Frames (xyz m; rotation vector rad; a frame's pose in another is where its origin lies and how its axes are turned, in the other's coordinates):
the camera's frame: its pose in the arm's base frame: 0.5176 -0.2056 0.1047 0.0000 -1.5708 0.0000
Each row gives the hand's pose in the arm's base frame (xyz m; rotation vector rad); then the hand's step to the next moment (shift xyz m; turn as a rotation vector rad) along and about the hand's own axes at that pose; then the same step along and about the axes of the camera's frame.
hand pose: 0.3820 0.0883 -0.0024 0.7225 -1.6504 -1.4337
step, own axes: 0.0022 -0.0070 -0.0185 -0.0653 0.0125 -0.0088
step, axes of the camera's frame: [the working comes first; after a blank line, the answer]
step, axes of the arm's base frame: 0.0142 -0.0126 -0.0060 0.0416 0.0526 -0.0011

-0.0060 -0.0126 -0.0142 -0.0011 0.0526 -0.0416
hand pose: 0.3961 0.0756 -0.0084 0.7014 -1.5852 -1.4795
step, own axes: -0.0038 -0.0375 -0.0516 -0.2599 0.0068 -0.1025
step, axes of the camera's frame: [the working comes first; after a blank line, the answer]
step, axes of the arm's base frame: 0.0409 -0.0287 -0.0398 0.2173 0.1686 -0.0496

-0.0398 -0.0287 -0.0409 -0.0496 0.1686 -0.2173
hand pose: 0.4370 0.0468 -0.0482 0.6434 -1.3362 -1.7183
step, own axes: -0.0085 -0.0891 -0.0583 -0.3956 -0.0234 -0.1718
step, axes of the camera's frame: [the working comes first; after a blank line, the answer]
step, axes of the arm's base frame: 0.0240 -0.0162 -0.1028 0.3332 0.2509 -0.1122

-0.1028 -0.0162 -0.0240 -0.1122 0.2509 -0.3332
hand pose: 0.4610 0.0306 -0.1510 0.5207 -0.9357 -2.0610
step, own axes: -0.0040 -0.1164 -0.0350 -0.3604 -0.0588 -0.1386
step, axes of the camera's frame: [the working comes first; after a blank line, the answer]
step, axes of the arm's base frame: -0.0333 0.0356 -0.1114 0.2737 0.2518 -0.1194

-0.1114 0.0356 0.0333 -0.1194 0.2518 -0.2737
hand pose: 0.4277 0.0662 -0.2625 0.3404 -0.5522 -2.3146
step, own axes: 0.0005 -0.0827 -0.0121 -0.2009 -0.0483 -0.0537
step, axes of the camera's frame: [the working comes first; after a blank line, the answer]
step, axes of the arm's base frame: -0.0445 0.0497 -0.0503 0.1341 0.1572 -0.0535

-0.0503 0.0497 0.0445 -0.0535 0.1572 -0.1341
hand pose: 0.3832 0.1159 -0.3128 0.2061 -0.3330 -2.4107
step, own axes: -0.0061 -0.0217 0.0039 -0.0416 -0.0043 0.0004
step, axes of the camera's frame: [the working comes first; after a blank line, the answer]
step, axes of the arm's base frame: -0.0097 0.0206 -0.0022 0.0286 0.0305 0.0016

-0.0022 0.0206 0.0097 0.0016 0.0305 -0.0286
